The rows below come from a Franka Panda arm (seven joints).
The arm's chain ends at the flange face. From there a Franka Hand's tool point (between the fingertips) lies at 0.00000 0.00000 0.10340 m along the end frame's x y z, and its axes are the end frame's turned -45 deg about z.
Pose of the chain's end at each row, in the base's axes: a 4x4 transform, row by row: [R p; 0 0 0 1], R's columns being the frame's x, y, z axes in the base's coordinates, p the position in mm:
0.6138 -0.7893 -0.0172 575.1; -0.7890 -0.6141 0.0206 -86.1; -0.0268 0.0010 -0.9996 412.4; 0 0 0 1
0.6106 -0.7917 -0.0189 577.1; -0.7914 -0.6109 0.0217 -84.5; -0.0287 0.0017 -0.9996 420.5; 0 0 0 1
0.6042 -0.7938 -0.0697 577.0; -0.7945 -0.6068 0.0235 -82.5; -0.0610 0.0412 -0.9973 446.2; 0 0 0 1
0.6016 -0.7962 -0.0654 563.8; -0.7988 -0.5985 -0.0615 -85.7; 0.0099 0.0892 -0.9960 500.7; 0 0 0 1
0.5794 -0.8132 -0.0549 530.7; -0.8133 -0.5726 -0.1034 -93.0; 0.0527 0.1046 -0.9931 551.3; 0 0 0 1
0.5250 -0.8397 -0.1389 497.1; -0.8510 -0.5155 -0.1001 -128.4; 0.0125 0.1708 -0.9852 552.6; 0 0 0 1
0.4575 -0.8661 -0.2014 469.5; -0.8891 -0.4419 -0.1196 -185.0; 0.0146 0.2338 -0.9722 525.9; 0 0 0 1
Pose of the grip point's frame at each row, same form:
0.9921 -0.1241 -0.0172 573.3; -0.1237 -0.9921 0.0206 -84.0; -0.0197 -0.0182 -0.9996 309.0; 0 0 0 1
0.9916 -0.1281 -0.0189 575.1; -0.1276 -0.9916 0.0217 -82.3; -0.0215 -0.0191 -0.9996 317.1; 0 0 0 1
0.9885 -0.1341 -0.0697 569.8; -0.1327 -0.9909 0.0235 -80.1; -0.0723 -0.0140 -0.9973 343.1; 0 0 0 1
0.9884 -0.1376 -0.0654 557.0; -0.1416 -0.9880 -0.0615 -92.1; -0.0561 0.0701 -0.9960 397.7; 0 0 0 1
0.9847 -0.1653 -0.0549 525.0; -0.1702 -0.9800 -0.1034 -103.7; -0.0367 0.1112 -0.9931 448.6; 0 0 0 1
0.9650 -0.2225 -0.1389 482.7; -0.2372 -0.9663 -0.1001 -138.8; -0.1119 0.1296 -0.9852 450.7; 0 0 0 1
0.9359 -0.2889 -0.2014 448.7; -0.3162 -0.9412 -0.1196 -197.4; -0.1550 0.1756 -0.9722 425.4; 0 0 0 1

